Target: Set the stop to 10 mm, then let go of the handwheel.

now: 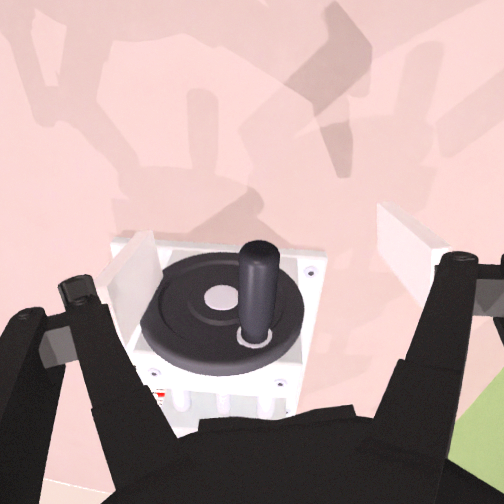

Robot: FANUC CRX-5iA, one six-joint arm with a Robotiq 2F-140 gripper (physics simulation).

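A dark round handwheel (222, 314) lies flat on a white block (220, 340). It has a pale hub (221, 297) at its middle and an upright dark crank handle (257, 292) near its right rim. My gripper (270, 272) is open, with its pale finger pads spread wide: the left pad (131, 285) is over the block's left edge, the right pad (412, 250) is well off to the right. The handle stands between the pads and touches neither. A small red mark (161, 396) shows on the block's front, partly hidden by my gripper body.
The pink surface around the block carries shadows of the arm. A green area (480, 430) lies at the lower right corner. The black gripper body (280, 450) hides the front of the block.
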